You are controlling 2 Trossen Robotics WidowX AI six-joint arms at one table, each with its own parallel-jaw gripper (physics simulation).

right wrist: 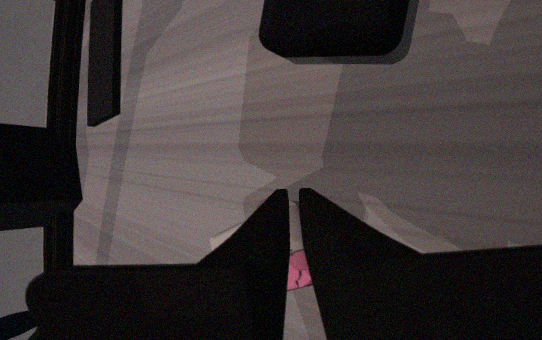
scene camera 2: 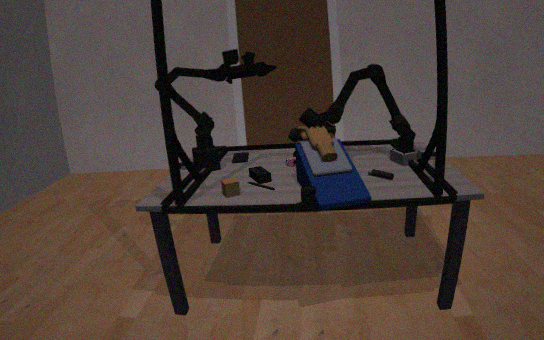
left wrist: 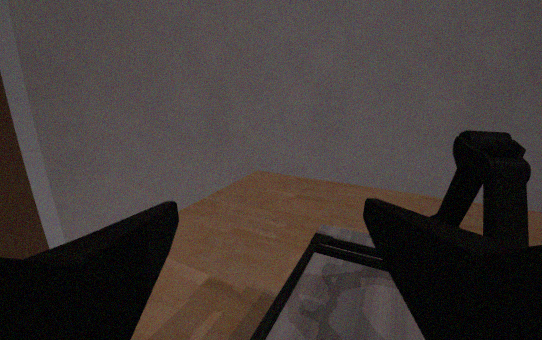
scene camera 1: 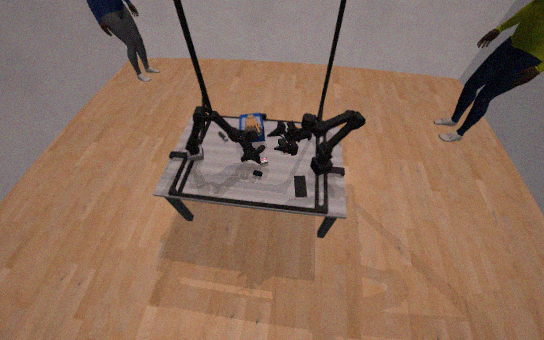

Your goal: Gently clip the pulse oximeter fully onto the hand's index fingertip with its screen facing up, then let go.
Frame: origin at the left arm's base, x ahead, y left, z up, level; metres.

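Seen in the pictures: left gripper, fingertip midpoint: [scene camera 2: 272,66] [left wrist: 272,209] [scene camera 1: 270,142]; right gripper, fingertip midpoint: [right wrist: 293,200] [scene camera 1: 260,163]; left arm's base, origin of the base link: [scene camera 2: 204,148] [scene camera 1: 322,160]; right arm's base, origin of the base link: [scene camera 2: 405,150] [scene camera 1: 194,151].
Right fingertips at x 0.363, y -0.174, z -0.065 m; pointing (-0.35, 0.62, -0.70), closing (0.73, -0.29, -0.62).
Note:
Pixels of each thing's top centre, then the offset from my right fingertips to it.
- white pulse oximeter, middle of its top: [right wrist: 246,264] [scene camera 2: 293,157] [scene camera 1: 263,160] dy -0.016, dx -0.029, dz +0.004 m
- black block, middle of its top: [scene camera 1: 257,172] dy +0.061, dx +0.040, dz +0.002 m
- dark flat slab, middle of its top: [right wrist: 99,51] [scene camera 2: 240,156] [scene camera 1: 300,185] dy +0.242, dx -0.182, dz -0.022 m
- black box, middle of its top: [scene camera 2: 259,170] dy -0.098, dx -0.215, dz +0.005 m
- wooden cube, middle of its top: [scene camera 2: 229,180] dy -0.193, dx -0.362, dz +0.020 m
- thin pen, middle of its top: [scene camera 2: 259,184] dy -0.177, dx -0.247, dz -0.021 m
- dark cylinder, middle of its top: [scene camera 2: 380,170] dy -0.355, dx +0.171, dz -0.003 m
The pink and white pulse oximeter [scene camera 1: 264,160] [scene camera 2: 290,162] is low over or on the table, away from the hand. In the right wrist view a pink strip of the oximeter [right wrist: 299,277] shows through the narrow gap between the fingers, which hide the rest. My right gripper [right wrist: 293,200] [scene camera 1: 257,160] [scene camera 2: 295,134] is shut, apparently with nothing between its fingertips. The tan hand [scene camera 1: 252,124] [scene camera 2: 320,137] lies on a grey pad on a blue wedge; which finger is the index is too small to tell. My left gripper [left wrist: 272,209] [scene camera 2: 274,67] is open and empty, high above the table.
A black block [scene camera 1: 257,173] [right wrist: 332,25] lies near the oximeter. A dark flat slab [scene camera 1: 300,186] [scene camera 2: 240,157], a black box [scene camera 2: 260,174], a wooden cube [scene camera 2: 230,187], a thin pen [scene camera 2: 261,186] and a dark cylinder [scene camera 2: 381,174] also lie on the table.

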